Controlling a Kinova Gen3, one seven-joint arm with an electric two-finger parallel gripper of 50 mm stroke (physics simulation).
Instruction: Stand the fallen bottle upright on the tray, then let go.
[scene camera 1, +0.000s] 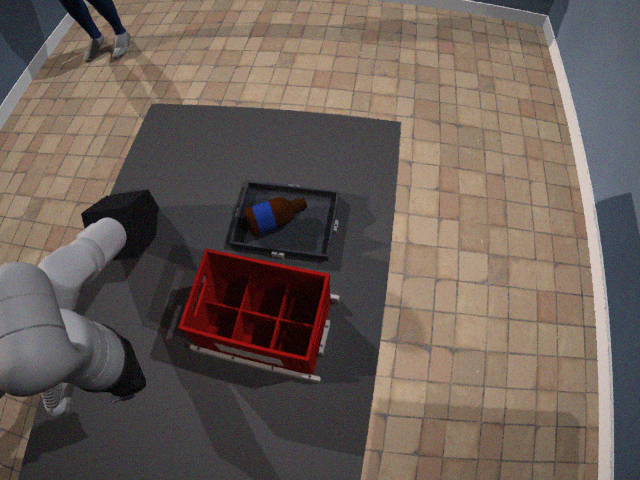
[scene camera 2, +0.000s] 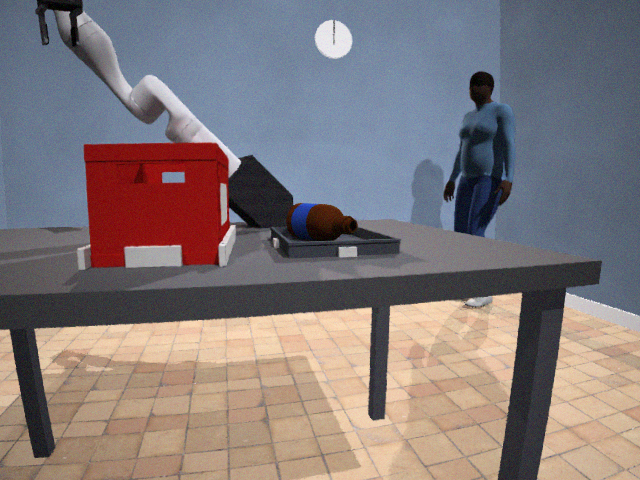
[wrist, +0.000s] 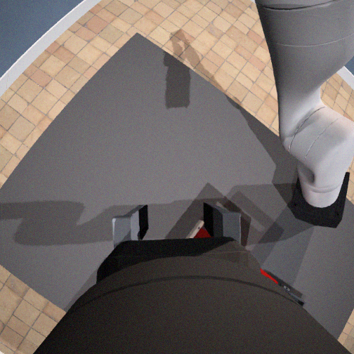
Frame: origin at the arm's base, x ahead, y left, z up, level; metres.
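Seen in the pictures: gripper, fingertip midpoint: (scene camera 2: 61, 44); arm's base at its link origin: (scene camera 1: 109, 235) (scene camera 2: 229, 172).
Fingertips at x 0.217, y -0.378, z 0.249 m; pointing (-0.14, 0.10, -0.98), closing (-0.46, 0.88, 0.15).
Observation:
Offsets run from my fingertips to a thing's middle. "spot": to the spot under its first point. Level surfaces: height alone.
A brown bottle @(0.178 m ahead, 0.493 m left, 0.362 m down) (scene camera 1: 281, 211) (scene camera 2: 324, 222) with a blue label lies on its side in the dark tray @(spot: 0.318 m ahead, 0.466 m left, 0.378 m down) (scene camera 1: 332, 224) (scene camera 2: 310, 251), its neck over the tray floor in scene camera 1 and pointing right in scene camera 2. The bottle does not show in the wrist view. My gripper (scene camera 2: 59, 42) (wrist: 175, 215) is open and empty. It hangs high above the table, on the far side of the red crate from the tray, with its fingers pointing down. In scene camera 1 the fingertips are not clearly seen.
A red crate @(0.156 m ahead, 0.209 m left, 0.316 m down) (scene camera 1: 258, 348) (scene camera 2: 155, 217) with several compartments stands beside the tray, with white strips around its base. It is much taller than the tray. The black arm base (scene camera 1: 139, 222) (scene camera 2: 261, 191) (wrist: 320, 215) stands on the table @(0.404 m down) (scene camera 1: 268, 139). A person (scene camera 2: 483, 139) stands beyond the table.

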